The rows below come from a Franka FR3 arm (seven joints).
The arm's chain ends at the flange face. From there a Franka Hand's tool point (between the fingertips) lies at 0.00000 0.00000 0.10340 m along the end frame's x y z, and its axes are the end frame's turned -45 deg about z.
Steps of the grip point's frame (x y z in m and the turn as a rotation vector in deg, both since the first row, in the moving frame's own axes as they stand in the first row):
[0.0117, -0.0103, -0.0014, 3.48, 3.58, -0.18]
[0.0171, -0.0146, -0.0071, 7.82, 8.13, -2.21]
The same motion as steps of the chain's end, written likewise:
[0.0009, -0.0066, -0.0010, 4.99, 0.07, -0.18]
[0.0018, -0.0022, -0.0051, 11.28, 0.22, -2.21]

